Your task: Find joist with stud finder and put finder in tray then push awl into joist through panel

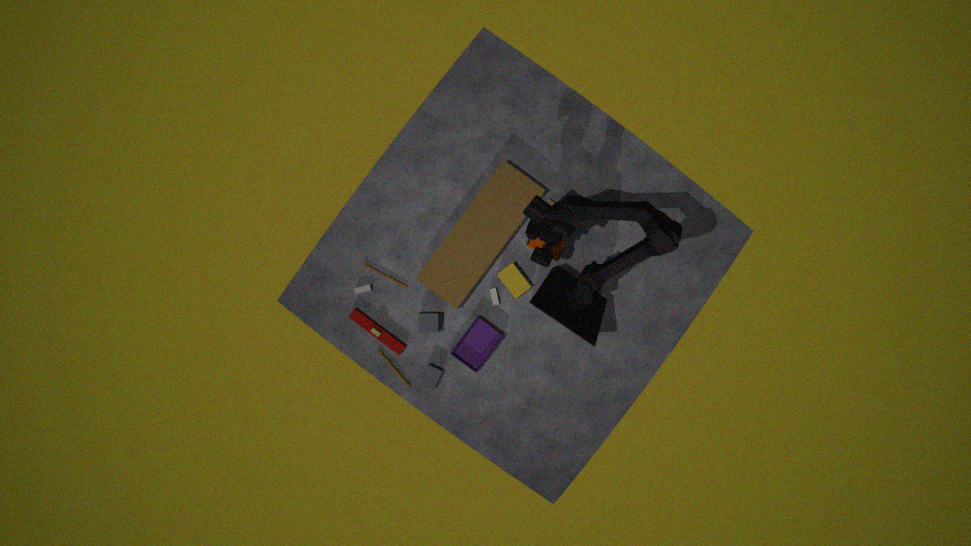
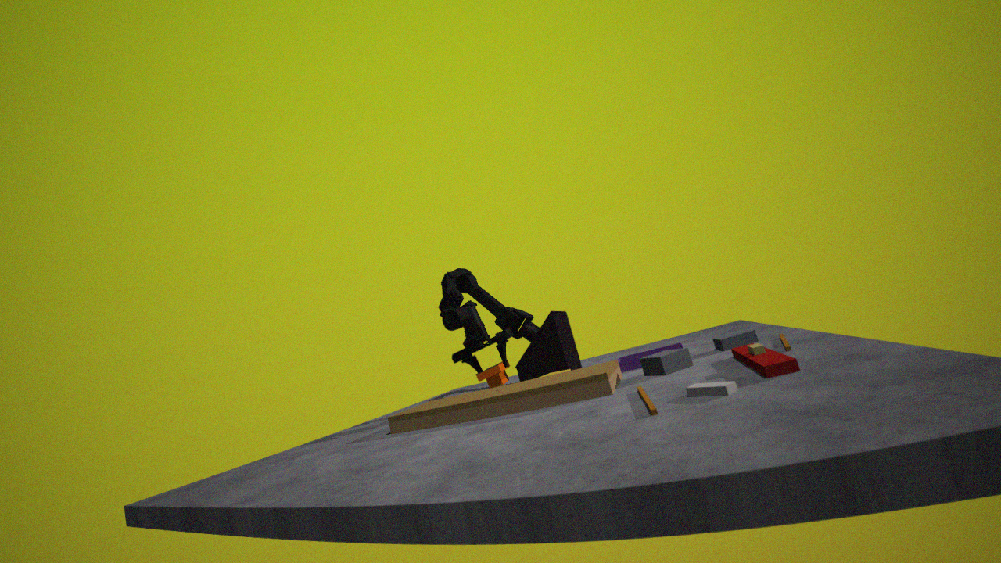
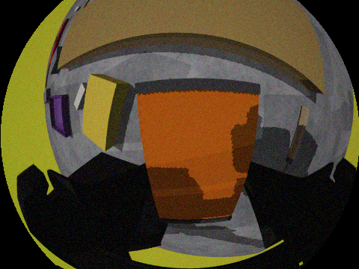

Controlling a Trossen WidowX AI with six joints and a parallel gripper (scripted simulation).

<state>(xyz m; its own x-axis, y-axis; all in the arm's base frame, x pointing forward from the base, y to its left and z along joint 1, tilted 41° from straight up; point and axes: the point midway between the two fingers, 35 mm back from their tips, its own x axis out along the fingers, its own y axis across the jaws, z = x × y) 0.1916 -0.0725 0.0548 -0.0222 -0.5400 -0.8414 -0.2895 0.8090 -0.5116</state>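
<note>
Now: the orange stud finder 10 mm behind my gripper tip and 20 mm below it. Round my gripper tip: awl: 20 mm ahead, 150 mm to the right, 60 mm below; then yellow block: 160 mm to the left, 60 mm below; then purple tray: 60 mm behind, 420 mm to the left, 60 mm below.
</note>
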